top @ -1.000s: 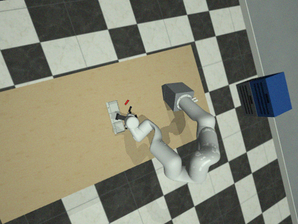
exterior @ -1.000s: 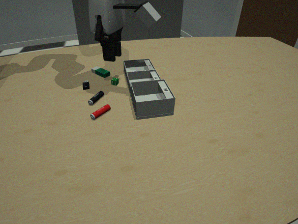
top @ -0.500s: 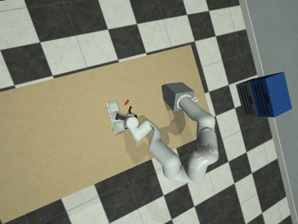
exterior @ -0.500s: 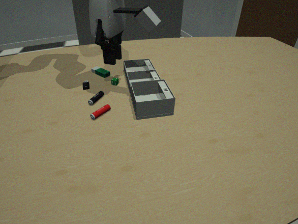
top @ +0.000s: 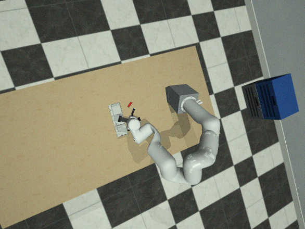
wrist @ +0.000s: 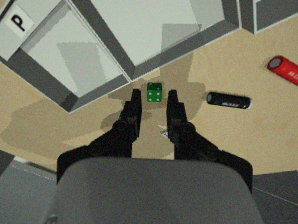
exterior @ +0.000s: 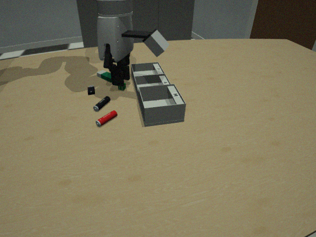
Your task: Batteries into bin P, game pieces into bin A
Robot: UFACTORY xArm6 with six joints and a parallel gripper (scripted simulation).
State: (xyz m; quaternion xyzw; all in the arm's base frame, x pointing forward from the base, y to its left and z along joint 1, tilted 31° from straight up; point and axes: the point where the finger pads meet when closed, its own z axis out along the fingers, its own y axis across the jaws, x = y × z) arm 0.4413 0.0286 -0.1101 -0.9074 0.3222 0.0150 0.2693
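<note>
My hand is 30 mm above the green die. The rest, counted from my hand: bin 70 mm ahead, 50 mm to the right, 20 mm below; black battery 60 mm behind, 60 mm to the right, 30 mm below; black USB stick 80 mm behind, 20 mm to the left, 40 mm below.
</note>
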